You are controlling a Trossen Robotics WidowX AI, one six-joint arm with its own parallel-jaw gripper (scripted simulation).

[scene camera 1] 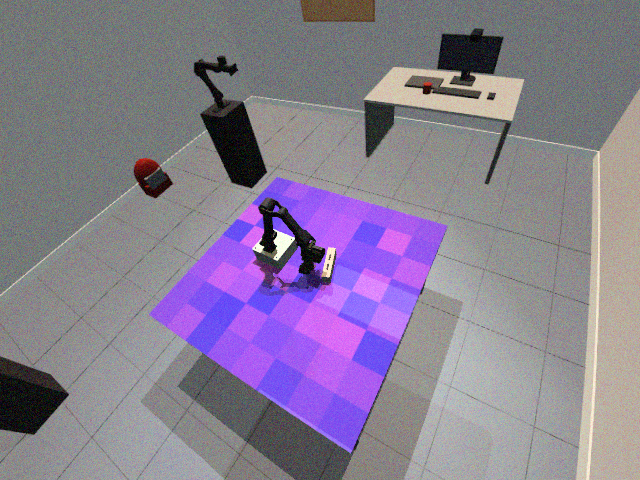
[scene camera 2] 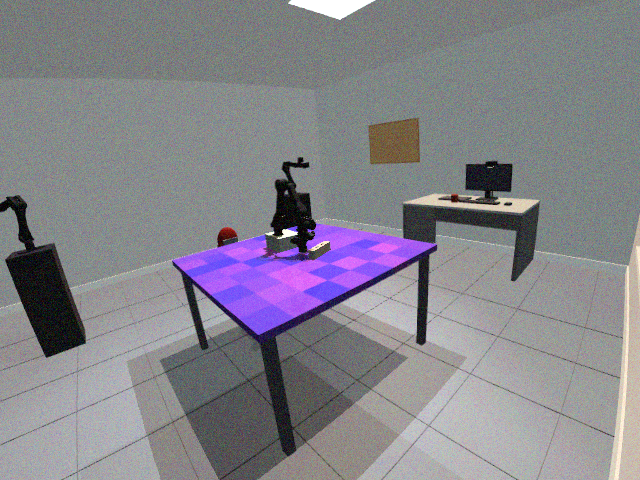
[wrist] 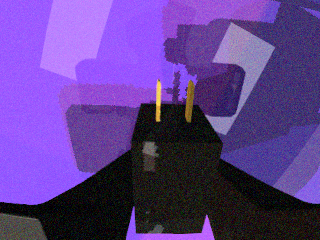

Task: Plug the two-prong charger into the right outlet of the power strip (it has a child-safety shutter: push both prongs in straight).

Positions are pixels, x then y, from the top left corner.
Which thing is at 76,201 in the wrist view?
My gripper.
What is my gripper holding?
A two-prong charger.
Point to a two-prong charger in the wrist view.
175,153
